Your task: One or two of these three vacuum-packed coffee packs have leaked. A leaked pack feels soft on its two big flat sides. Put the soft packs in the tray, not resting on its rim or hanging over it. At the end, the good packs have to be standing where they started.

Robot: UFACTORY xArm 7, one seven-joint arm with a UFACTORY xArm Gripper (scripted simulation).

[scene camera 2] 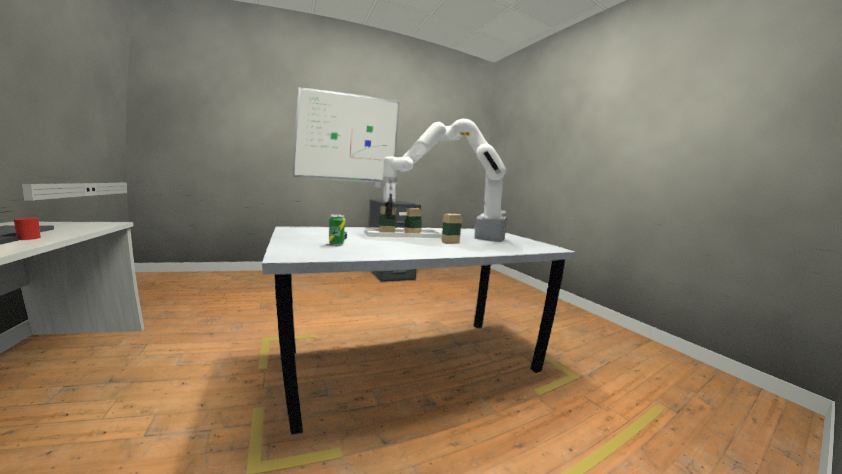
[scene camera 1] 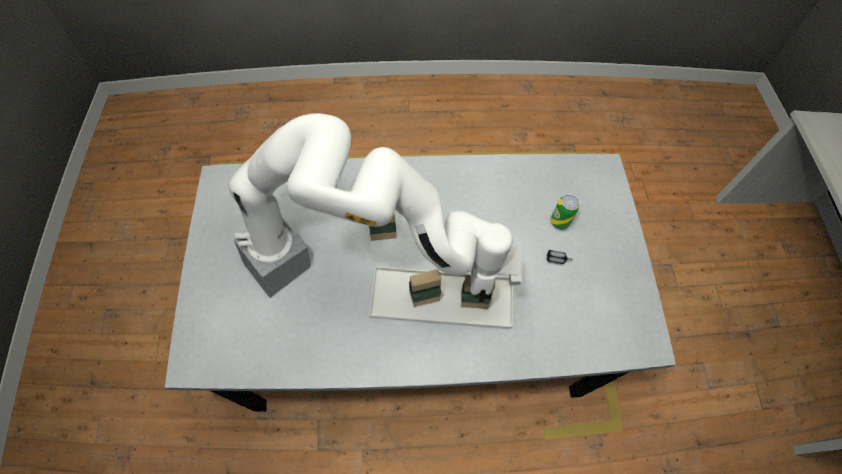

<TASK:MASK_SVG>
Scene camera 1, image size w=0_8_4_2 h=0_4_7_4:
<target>white tray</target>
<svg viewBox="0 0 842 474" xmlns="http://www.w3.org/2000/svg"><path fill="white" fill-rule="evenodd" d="M375 266L369 312L370 318L506 329L513 327L513 285L509 285L509 277L496 276L495 289L488 309L460 307L461 289L466 275L471 274L457 276L439 271L442 279L440 301L413 307L409 293L410 276L428 272L428 270Z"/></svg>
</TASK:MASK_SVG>
